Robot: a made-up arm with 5 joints. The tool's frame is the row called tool.
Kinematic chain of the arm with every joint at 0, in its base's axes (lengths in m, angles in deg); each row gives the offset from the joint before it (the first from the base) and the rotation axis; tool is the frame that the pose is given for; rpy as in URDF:
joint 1: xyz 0.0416 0 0.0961 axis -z
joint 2: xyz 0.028 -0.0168 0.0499 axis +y
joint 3: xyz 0.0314 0 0.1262 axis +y
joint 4: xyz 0.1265 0 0.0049 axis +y
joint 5: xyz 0.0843 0.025 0 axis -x
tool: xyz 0 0 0 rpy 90 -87.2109 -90
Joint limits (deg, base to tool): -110..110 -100..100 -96.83..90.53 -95..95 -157.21..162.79
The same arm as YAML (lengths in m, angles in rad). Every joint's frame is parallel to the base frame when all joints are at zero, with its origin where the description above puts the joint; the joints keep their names.
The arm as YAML. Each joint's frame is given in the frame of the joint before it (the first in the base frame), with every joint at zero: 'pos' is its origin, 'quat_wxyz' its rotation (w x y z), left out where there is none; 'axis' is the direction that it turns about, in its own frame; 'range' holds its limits. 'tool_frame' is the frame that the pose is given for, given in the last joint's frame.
length_unit: m
angle_unit: rad
joints:
  - joint: joint 1
    pos: [0.0416, 0.0, 0.0961]
    axis: "-z"
    range: [-1.9199, 1.9199]
  - joint: joint 2
    pos: [0.028, -0.0168, 0.0499]
    axis: "+y"
    range: [-1.7453, 1.7453]
  - joint: joint 3
    pos: [0.0314, 0.0, 0.1262]
    axis: "+y"
    range: [-1.69, 1.58]
  - joint: joint 4
    pos: [0.1265, 0.0, 0.0049]
    axis: "+y"
    range: [-1.6581, 1.6581]
  - joint: joint 5
    pos: [0.0843, 0.025, 0.0]
    axis: "-x"
    range: [-2.7438, 2.8412]
tool_frame:
  pos: [0.0, 0.0, 0.0]
  quat_wxyz: [0.706897, 0.017209, -0.706897, -0.017209]

